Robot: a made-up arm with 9 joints. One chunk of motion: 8 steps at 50 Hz.
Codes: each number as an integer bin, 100 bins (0 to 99) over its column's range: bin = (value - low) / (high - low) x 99, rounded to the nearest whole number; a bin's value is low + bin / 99 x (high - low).
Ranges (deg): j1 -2..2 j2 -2..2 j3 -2..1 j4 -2..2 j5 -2..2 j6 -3..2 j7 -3..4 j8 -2..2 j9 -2..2
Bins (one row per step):
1: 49 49 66 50 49 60 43 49 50
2: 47 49 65 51 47 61 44 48 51
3: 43 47 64 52 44 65 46 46 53
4: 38 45 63 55 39 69 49 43 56
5: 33 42 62 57 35 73 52 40 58
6: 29 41 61 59 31 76 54 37 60
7: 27 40 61 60 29 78 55 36 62
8: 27 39 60 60 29 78 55 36 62
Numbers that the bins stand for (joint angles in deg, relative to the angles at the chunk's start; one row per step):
1: -0.02 -0.02 0.00 0.02 -0.02 0.03 0.04 -0.02 0.02
2: -0.10 -0.02 -0.03 0.06 -0.10 0.08 0.11 -0.06 0.06
3: -0.26 -0.10 -0.06 0.10 -0.22 0.28 0.25 -0.14 0.14
4: -0.46 -0.18 -0.09 0.22 -0.42 0.48 0.46 -0.26 0.26
5: -0.67 -0.30 -0.12 0.30 -0.59 0.69 0.68 -0.38 0.34
6: -0.83 -0.34 -0.15 0.38 -0.75 0.84 0.82 -0.51 0.42
7: -0.91 -0.38 -0.15 0.42 -0.83 0.94 0.89 -0.55 0.51
8: -0.91 -0.42 -0.18 0.42 -0.83 0.94 0.89 -0.55 0.51

